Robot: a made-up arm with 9 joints. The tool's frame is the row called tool.
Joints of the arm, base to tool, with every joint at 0 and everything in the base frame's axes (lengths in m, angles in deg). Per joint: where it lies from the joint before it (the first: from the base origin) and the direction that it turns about. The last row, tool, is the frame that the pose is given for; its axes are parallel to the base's.
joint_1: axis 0 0 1 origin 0 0 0.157
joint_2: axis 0 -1 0 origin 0.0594 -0.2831 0.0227
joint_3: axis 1 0 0 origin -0.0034 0.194 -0.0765
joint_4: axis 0 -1 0 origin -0.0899 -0.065 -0.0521
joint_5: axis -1 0 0 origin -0.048 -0.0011 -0.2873
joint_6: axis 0 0 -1 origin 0.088 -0.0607 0.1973
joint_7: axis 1 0 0 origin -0.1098 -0.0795 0.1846
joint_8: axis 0 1 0 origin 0.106 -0.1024 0.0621
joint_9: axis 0 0 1 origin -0.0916 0.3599 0.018
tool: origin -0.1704 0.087 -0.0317
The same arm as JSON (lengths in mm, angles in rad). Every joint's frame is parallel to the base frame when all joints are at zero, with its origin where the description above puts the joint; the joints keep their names.
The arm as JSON. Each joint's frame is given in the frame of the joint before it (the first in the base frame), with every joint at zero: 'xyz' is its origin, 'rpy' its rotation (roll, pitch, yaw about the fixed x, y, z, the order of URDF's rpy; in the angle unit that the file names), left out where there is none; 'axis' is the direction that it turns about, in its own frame. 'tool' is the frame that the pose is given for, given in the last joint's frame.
{"units": {"length": "mm", "angle": "rad"}, "joints": [
  {"name": "joint_1", "type": "revolute", "origin": {"xyz": [0.0, 0.0, 157.0]}, "axis": "+z"},
  {"name": "joint_2", "type": "revolute", "origin": {"xyz": [59.4, -283.1, 22.7]}, "axis": "-y"},
  {"name": "joint_3", "type": "revolute", "origin": {"xyz": [-3.4, 194.0, -76.5]}, "axis": "+x"},
  {"name": "joint_4", "type": "revolute", "origin": {"xyz": [-89.9, -65.0, -52.1]}, "axis": "-y"},
  {"name": "joint_5", "type": "revolute", "origin": {"xyz": [-48.0, -1.1, -287.3]}, "axis": "-x"},
  {"name": "joint_6", "type": "revolute", "origin": {"xyz": [88.0, -60.7, 197.3]}, "axis": "-z"},
  {"name": "joint_7", "type": "revolute", "origin": {"xyz": [-109.8, -79.5, 184.6]}, "axis": "+x"},
  {"name": "joint_8", "type": "revolute", "origin": {"xyz": [106.0, -102.4, 62.1]}, "axis": "+y"},
  {"name": "joint_9", "type": "revolute", "origin": {"xyz": [-91.6, 359.9, 18.0]}, "axis": "+z"}
], "tool": {"origin": {"xyz": [-170.4, 87.0, -31.7]}}}

